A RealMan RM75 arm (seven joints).
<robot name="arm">
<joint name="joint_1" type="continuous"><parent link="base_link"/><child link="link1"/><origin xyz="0 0 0.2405" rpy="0 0 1.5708"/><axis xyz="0 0 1"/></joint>
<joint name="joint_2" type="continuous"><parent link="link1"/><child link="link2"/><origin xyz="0 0 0" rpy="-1.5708 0 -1.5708"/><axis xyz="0 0 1"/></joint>
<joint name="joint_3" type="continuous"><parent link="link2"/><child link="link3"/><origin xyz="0 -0.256 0" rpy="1.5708 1.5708 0"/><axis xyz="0 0 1"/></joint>
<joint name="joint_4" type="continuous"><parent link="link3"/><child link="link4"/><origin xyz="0 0 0" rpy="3.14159 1.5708 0"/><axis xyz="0 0 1"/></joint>
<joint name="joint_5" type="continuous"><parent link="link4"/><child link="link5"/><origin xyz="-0.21 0 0" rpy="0 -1.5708 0"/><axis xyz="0 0 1"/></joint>
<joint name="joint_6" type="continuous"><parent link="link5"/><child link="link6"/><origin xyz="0 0 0" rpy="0 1.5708 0"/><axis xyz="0 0 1"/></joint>
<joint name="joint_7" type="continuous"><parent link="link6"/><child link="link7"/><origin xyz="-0.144 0 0" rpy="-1.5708 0 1.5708"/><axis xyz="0 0 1"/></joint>
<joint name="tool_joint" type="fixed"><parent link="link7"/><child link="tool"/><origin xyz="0 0 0" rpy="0 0 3.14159"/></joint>
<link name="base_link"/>
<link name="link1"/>
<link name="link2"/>
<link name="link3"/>
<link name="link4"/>
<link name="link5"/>
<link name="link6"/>
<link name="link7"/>
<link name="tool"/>
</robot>
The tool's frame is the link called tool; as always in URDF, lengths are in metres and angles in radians. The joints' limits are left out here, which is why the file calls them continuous.
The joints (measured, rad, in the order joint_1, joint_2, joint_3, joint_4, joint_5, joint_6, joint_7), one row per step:
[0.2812, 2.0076, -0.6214, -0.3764, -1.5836, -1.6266, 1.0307]
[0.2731, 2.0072, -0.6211, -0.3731, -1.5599, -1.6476, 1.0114]
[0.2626, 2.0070, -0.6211, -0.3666, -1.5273, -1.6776, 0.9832]
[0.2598, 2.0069, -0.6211, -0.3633, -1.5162, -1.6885, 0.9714]
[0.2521, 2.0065, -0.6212, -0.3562, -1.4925, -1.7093, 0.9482]
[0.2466, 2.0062, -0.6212, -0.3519, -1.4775, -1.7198, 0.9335]
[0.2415, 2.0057, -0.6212, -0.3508, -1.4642, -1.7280, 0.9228]
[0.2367, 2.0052, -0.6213, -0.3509, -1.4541, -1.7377, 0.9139]
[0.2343, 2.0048, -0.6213, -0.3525, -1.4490, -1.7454, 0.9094]
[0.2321, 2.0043, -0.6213, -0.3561, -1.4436, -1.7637, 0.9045]
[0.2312, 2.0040, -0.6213, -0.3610, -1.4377, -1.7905, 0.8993]
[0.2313, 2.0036, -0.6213, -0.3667, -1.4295, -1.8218, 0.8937]
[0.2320, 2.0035, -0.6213, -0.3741, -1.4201, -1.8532, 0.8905]
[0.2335, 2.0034, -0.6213, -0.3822, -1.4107, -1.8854, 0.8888]
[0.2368, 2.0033, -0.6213, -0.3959, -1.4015, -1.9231, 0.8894]
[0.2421, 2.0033, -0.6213, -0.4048, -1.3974, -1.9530, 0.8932]
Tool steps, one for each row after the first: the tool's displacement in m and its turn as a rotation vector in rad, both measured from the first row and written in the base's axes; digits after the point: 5 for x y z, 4 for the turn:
[-0.00078, -0.00280, 0.00298, 0.0262, 0.0109, 0.0148]
[-0.00207, -0.00684, 0.00672, 0.0629, 0.0260, 0.0361]
[-0.00272, -0.00814, 0.00788, 0.0764, 0.0305, 0.0451]
[-0.00328, -0.01134, 0.01041, 0.1050, 0.0395, 0.0591]
[-0.00312, -0.01337, 0.01202, 0.1240, 0.0432, 0.0650]
[-0.00284, -0.01491, 0.01396, 0.1410, 0.0451, 0.0694]
[-0.00281, -0.01658, 0.01572, 0.1545, 0.0468, 0.0756]
[-0.00315, -0.01750, 0.01700, 0.1618, 0.0478, 0.0821]
[-0.00482, -0.01901, 0.01900, 0.1698, 0.0526, 0.0993]
[-0.00783, -0.02072, 0.02145, 0.1782, 0.0610, 0.1259]
[-0.01156, -0.02240, 0.02449, 0.1890, 0.0715, 0.1578]
[-0.01549, -0.02385, 0.02782, 0.2001, 0.0830, 0.1903]
[-0.01963, -0.02524, 0.03125, 0.2102, 0.0953, 0.2243]
[-0.02489, -0.02640, 0.03558, 0.2198, 0.1078, 0.2677]
[-0.02947, -0.02700, 0.03827, 0.2212, 0.1204, 0.3026]

